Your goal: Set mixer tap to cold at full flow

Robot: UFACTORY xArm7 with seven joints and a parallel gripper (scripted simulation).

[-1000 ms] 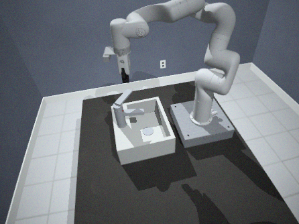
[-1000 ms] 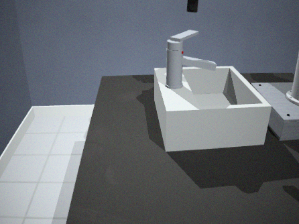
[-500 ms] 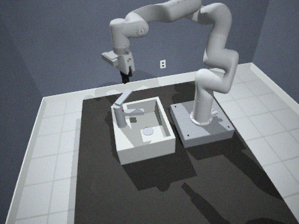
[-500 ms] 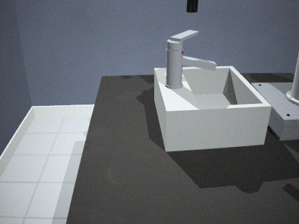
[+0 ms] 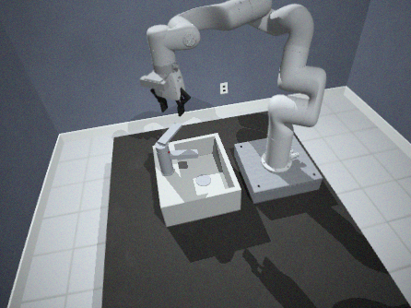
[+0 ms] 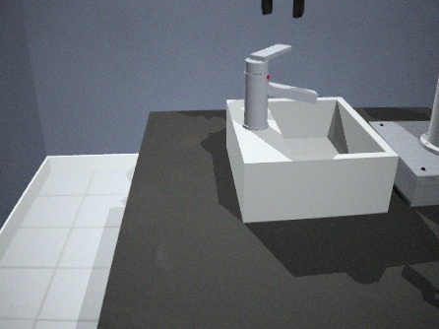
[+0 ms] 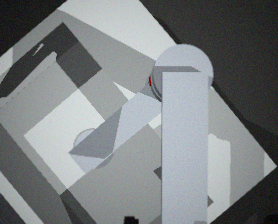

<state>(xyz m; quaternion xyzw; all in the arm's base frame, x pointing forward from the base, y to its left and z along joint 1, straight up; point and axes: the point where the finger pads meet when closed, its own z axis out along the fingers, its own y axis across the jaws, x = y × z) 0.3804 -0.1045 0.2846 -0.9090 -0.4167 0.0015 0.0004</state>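
The flat lever is 9 cm below my hand, 3 cm to the left of it and 3 cm ahead of it. The rest, counted from my hand: white sink basin: 32 cm below, 7 cm to the left, 5 cm behind; then grey mixer tap: 13 cm below, 5 cm to the left, 4 cm ahead.
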